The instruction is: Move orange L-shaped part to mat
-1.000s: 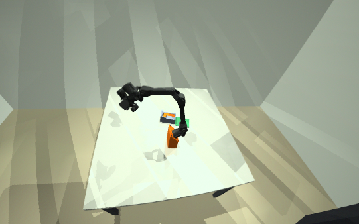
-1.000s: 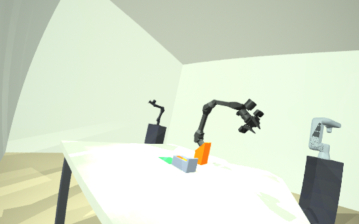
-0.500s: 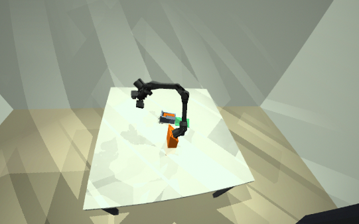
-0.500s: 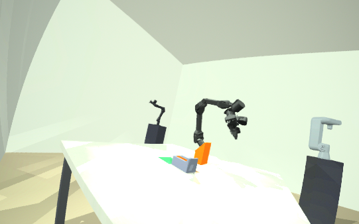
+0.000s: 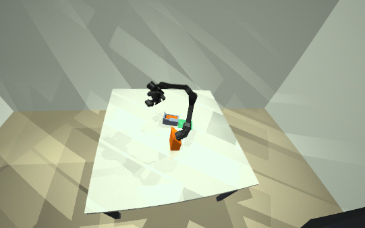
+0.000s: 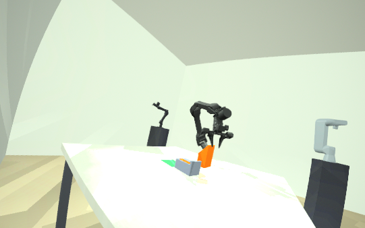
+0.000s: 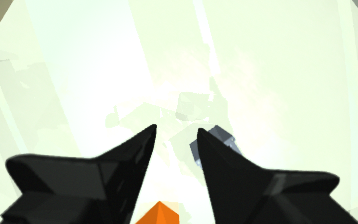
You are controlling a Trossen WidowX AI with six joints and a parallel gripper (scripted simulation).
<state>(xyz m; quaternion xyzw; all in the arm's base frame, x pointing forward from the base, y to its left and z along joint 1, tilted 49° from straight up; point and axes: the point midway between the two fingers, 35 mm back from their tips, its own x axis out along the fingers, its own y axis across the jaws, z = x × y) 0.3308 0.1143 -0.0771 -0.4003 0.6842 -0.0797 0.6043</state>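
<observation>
My gripper tip is 160 mm to the left of the orange L-shaped part, 150 mm above it and 40 mm past it. The rest, counted from my gripper tip: green mat (310 mm to the right, 220 mm below, 100 mm behind).
</observation>
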